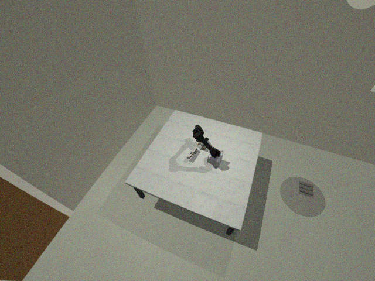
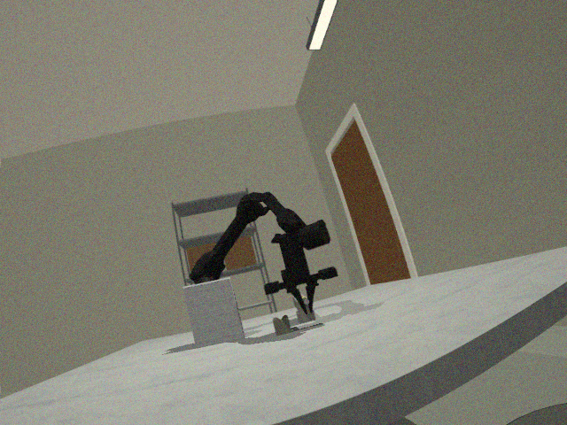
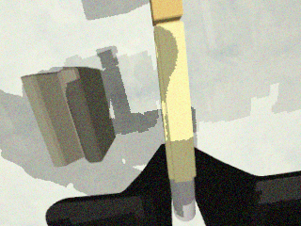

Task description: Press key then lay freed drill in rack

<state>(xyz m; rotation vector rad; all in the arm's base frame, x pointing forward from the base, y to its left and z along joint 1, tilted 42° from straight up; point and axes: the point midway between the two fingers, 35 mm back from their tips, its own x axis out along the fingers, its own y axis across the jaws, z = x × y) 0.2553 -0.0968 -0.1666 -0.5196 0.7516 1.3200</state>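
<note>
Now: the drill 10 mm ahead of my gripper tip, 40 mm to the left of it and 40 mm above it. From my gripper tip the other things lie so: dark blue key 40 mm ahead, 220 mm to the left, 20 mm above; then grey fixture block 40 mm ahead, 200 mm to the left, 10 mm above; then rack 70 mm behind, 50 mm to the left, 20 mm below.
</note>
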